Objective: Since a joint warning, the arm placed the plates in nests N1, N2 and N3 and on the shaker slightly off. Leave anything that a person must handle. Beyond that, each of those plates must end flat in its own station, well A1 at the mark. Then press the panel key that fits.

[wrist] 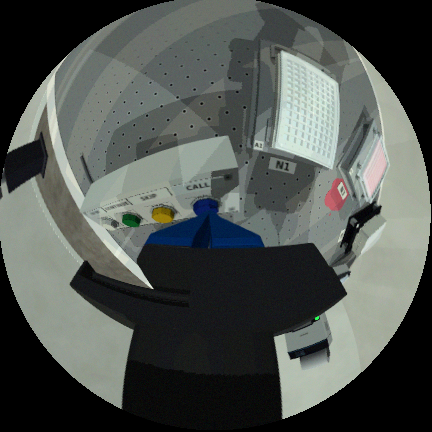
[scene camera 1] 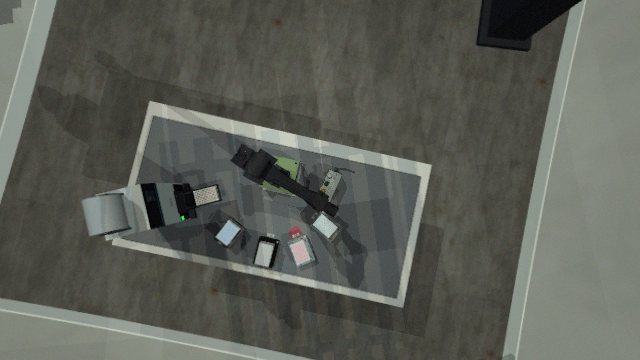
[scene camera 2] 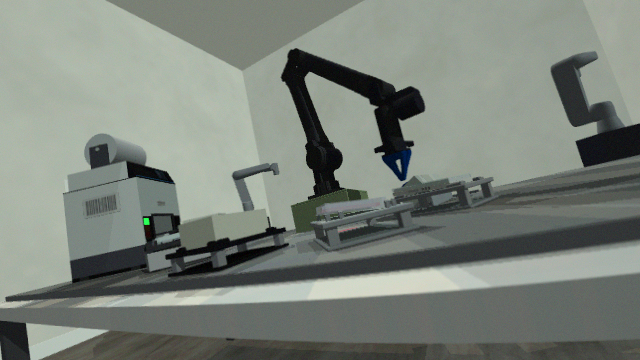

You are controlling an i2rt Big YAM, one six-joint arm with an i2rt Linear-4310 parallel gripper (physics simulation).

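My gripper (scene camera 2: 402, 178) (wrist: 209, 216) is shut and empty, pointing down. In the wrist view its tips overlap the blue CALL key (wrist: 205, 204) of the panel (scene camera 1: 330, 184) (wrist: 165, 167); contact cannot be told. Yellow SKIP (wrist: 163, 215) and green (wrist: 131, 220) keys are beside it. The white plate (scene camera 1: 325, 225) (wrist: 307, 107) is on the nest labelled N1, with an A1 mark (wrist: 258, 145) at a corner. A pink plate (scene camera 1: 300, 251) (wrist: 375, 169) is on the adjacent nest. A pale block-like piece (scene camera 1: 265, 253) (scene camera 2: 215, 230) is on a black frame. A blue-topped plate (scene camera 1: 229, 233) lies farther left. Exact seating is unclear.
A red tag (scene camera 1: 295, 232) (wrist: 335, 194) lies by the pink plate's nest. The large machine (scene camera 1: 170, 204) (scene camera 2: 117, 225) shows a green light and has a plate (scene camera 1: 206, 195) on its tray. The arm's green base (scene camera 1: 287, 167) (scene camera 2: 312, 212) stands near the panel.
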